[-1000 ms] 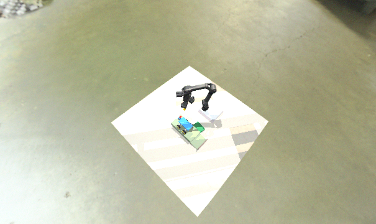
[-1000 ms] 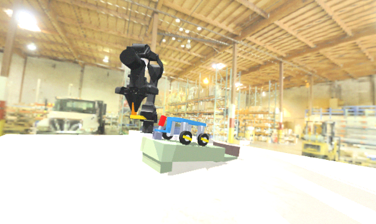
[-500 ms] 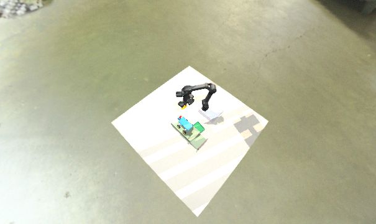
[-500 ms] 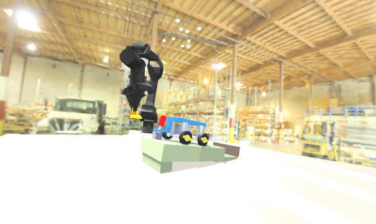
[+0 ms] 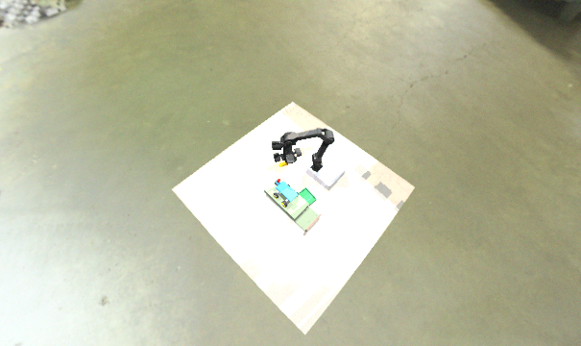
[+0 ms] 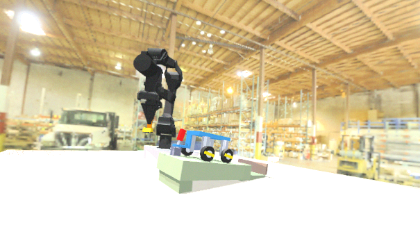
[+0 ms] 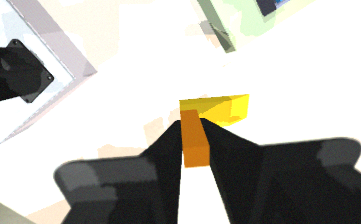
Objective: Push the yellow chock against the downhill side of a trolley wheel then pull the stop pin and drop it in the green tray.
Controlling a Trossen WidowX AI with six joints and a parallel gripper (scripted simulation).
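Right now the yellow chock is 20 mm ahead of my gripper tip, 10 mm to the right of it and 10 mm below it. Also, from my gripper tip: blue trolley 160 mm ahead, 130 mm to the left, 60 mm below; red-headed stop pin 140 mm ahead, 40 mm to the left, 50 mm below; pale green ramp 160 mm ahead, 140 mm to the left, 130 mm below.
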